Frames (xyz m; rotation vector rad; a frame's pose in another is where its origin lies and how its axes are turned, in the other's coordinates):
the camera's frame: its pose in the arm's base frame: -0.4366 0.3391 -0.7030 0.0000 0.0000 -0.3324
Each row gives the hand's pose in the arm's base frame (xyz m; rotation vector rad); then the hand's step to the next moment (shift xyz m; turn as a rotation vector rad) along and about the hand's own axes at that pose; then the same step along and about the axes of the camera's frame.
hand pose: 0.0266 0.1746 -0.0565 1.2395 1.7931 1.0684
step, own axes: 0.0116 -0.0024 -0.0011 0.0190 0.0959 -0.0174
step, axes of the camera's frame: -0.0084 0.0080 -0.0027 0.0032 0.0364 0.0923
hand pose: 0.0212 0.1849 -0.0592 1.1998 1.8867 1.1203
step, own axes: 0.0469 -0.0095 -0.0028 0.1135 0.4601 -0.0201
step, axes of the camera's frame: -0.0359 0.0300 -0.0103 0.0441 0.2278 0.4137
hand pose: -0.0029 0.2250 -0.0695 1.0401 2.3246 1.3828
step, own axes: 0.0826 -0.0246 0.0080 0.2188 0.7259 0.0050
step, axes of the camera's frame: -0.0802 0.0299 -0.0130 0.0443 0.4052 0.6393
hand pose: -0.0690 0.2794 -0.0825 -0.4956 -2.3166 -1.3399
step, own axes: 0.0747 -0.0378 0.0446 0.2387 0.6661 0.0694
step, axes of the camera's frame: -0.0944 -0.0026 -0.0088 -0.0203 0.4147 0.5771
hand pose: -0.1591 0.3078 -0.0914 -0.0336 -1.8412 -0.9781
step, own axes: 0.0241 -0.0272 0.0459 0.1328 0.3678 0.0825
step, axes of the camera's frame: -0.0556 -0.0177 -0.0051 -0.0522 0.2440 0.3122
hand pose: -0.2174 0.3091 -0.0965 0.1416 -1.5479 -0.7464
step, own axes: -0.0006 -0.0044 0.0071 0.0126 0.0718 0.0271
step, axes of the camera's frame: -0.0074 -0.0031 -0.0024 -0.0216 0.0552 0.0504
